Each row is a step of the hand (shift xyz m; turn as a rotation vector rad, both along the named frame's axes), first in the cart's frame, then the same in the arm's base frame.
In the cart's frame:
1: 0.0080 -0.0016 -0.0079 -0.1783 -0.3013 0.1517
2: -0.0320 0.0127 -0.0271 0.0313 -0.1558 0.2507
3: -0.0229 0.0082 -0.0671 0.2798 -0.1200 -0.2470
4: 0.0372 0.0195 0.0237 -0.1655 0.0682 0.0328
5: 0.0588 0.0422 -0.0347 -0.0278 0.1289 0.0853
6: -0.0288 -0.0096 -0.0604 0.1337 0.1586 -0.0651
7: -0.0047 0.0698 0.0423 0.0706 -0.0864 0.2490
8: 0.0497 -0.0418 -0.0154 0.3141 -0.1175 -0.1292
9: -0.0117 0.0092 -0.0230 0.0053 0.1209 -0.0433
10: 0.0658 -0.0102 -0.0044 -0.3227 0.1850 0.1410
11: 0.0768 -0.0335 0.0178 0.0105 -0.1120 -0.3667
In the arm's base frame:
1: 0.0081 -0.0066 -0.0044 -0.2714 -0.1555 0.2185
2: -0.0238 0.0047 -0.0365 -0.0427 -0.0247 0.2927
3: -0.0117 -0.0195 -0.0676 0.2624 -0.2726 -0.1025
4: 0.0381 0.0206 0.0212 -0.1427 0.1064 -0.0378
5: 0.0718 0.0090 -0.0347 -0.0007 0.1564 0.0146
6: -0.0231 -0.0307 -0.0557 0.1791 0.0809 -0.0929
7: 0.0099 0.0809 0.0069 0.0142 0.0268 0.2712
8: 0.0376 -0.0530 0.0154 0.2820 -0.2226 0.0078
9: -0.0059 -0.0004 -0.0267 0.0437 0.0835 -0.0874
10: 0.0604 -0.0237 0.0155 -0.2729 0.2881 -0.0277
11: 0.0619 -0.0357 0.0473 0.0218 -0.2687 -0.2729

